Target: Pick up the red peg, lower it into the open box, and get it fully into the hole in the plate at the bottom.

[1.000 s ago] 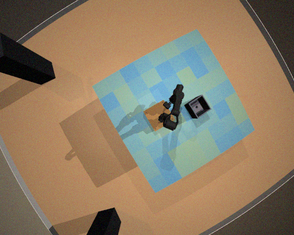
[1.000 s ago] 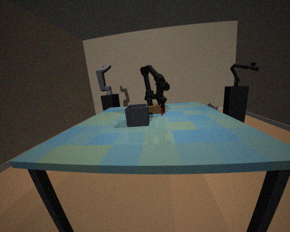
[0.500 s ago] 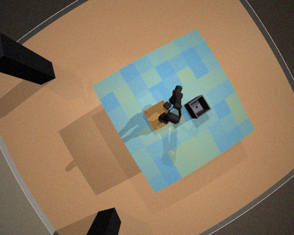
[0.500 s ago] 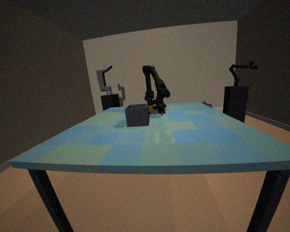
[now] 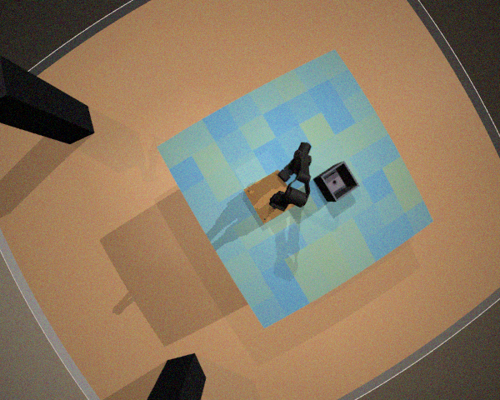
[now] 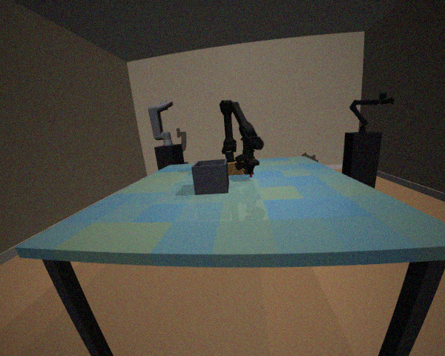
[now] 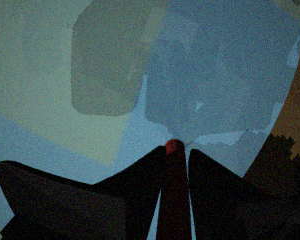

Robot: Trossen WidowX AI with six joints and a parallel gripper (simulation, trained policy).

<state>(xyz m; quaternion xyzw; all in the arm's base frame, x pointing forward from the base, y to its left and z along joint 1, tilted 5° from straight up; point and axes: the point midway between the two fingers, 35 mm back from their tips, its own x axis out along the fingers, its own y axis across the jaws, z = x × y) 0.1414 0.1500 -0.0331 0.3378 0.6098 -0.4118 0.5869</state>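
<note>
Now: the light grey plate 21 cm ahead of my gripper tip, 16 cm to the right of it and 3 cm above it. The rest, counted from my gripper tip: red peg: 1 cm to the left, 2 cm above.
</note>
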